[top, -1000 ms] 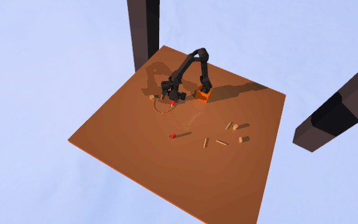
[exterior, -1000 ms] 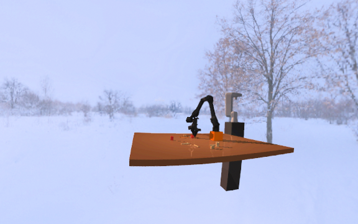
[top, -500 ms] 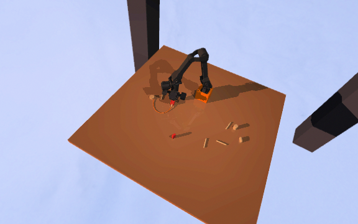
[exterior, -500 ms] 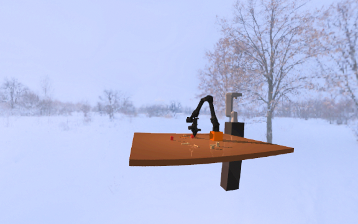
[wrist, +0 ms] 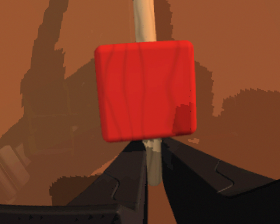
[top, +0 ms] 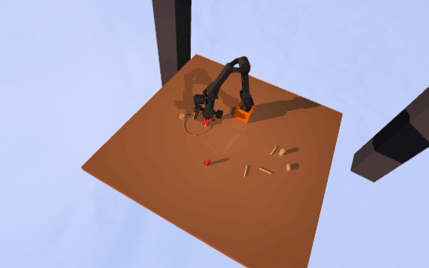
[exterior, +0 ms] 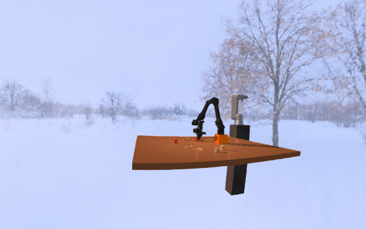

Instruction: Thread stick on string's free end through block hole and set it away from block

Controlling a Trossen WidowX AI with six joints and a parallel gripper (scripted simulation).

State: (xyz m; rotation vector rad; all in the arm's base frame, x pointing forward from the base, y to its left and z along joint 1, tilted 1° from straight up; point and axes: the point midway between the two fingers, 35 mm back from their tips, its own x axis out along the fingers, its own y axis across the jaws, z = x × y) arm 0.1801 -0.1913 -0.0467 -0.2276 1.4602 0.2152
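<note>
The red block is 2 cm ahead of my gripper tip, 1 cm to the left of it and 1 cm above it. The rest, counted from my gripper tip: thin wooden stick 4 cm ahead, 1 cm to the left, 1 cm above; red object 28 cm ahead, 18 cm to the left, 1 cm above; round wooden button 7 cm ahead, 16 cm to the right.
</note>
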